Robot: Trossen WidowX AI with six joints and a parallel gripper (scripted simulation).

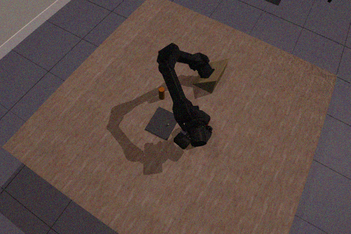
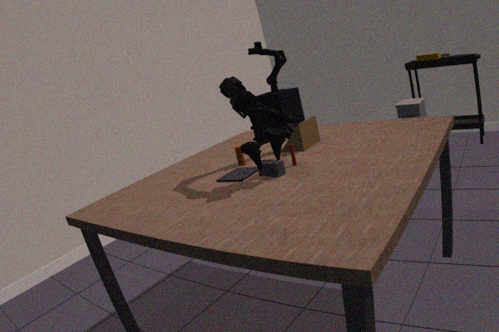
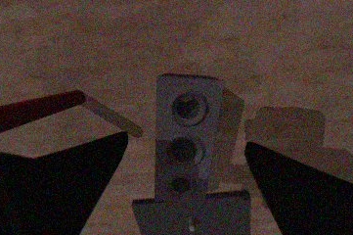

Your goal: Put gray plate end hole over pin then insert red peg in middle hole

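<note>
Now: gripper tip right at the gray plate. The rest, counted from my gripper tip: orange cylinder 250 mm to the right, 100 mm behind; dark flat base 140 mm to the right, 30 mm below, 10 mm ahead; red peg 110 mm behind, 30 mm to the left.
</note>
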